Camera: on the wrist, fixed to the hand. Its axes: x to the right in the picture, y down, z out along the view.
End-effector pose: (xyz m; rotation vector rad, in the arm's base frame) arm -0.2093 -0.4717 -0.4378 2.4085 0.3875 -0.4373
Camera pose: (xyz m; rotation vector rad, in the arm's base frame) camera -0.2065 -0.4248 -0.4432 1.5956 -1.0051 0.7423
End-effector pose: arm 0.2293 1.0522 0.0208 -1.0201 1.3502 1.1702
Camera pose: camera 0.2596 1.0198 0.0044 0.3395 -1.7984 -2.0701
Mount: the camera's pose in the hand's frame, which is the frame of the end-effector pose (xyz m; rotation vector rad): 0.0123 -0.0368 -0.0270 -0.5503 0.4095 1.5200
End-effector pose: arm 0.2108 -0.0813 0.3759 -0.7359 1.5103 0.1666
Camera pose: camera 0.2089 -0.1284 0.3796 0.1585 2.1633 1.6872
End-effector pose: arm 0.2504 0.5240 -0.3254 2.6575 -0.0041 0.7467
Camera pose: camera 0.2512 0.5691 -0.3111 1.5257 -1.8925 1.3509
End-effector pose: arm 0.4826 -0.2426 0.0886 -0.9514 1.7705 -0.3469
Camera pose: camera 0.4730 -0.2808 0.1148 0.3613 2.4804 1.0089
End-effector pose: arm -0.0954 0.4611 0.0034 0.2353 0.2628 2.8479
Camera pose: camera -0.1028 0.4952 -0.0285 0.2256 0.4918 -1.8531
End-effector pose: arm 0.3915 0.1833 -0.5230 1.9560 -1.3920 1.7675
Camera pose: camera 0.3969 0.2150 -0.4884 0.0049 2.6124 -1.3488
